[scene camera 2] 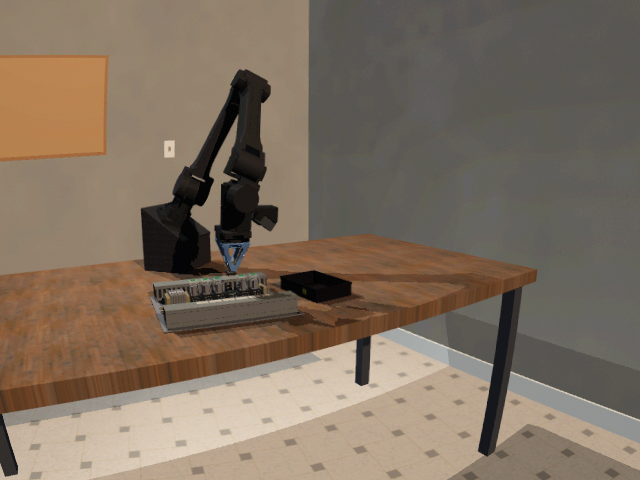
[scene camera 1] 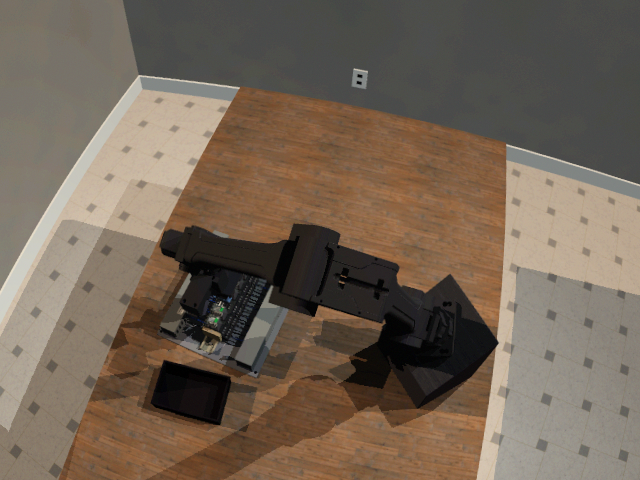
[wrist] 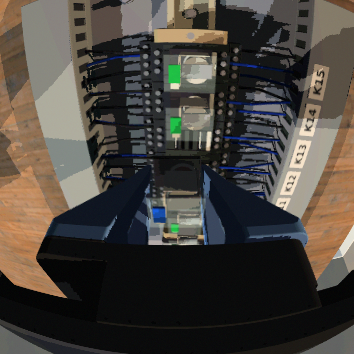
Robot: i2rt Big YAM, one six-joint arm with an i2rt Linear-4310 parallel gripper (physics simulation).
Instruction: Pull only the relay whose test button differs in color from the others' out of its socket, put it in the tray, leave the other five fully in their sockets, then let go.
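The relay with the blue test button is between my gripper's blue fingers. My gripper is shut on it and stands above the relay row. A dark socket shows between the fingertips. Beyond it, two relays with green buttons sit in their sockets, and part of another green-button relay shows behind the held one. In scene camera 2, green-topped relays stand on both sides of a dark gap below the fingers. The black tray stands beside the panel. In scene camera 1 the arm hides the fingers.
Grey wire ducts run along both sides of the relay row. A tan end clamp stands at the end of the row. Blue and black wires run from the sockets to the ducts. Labels including K14 and K15 mark one duct.
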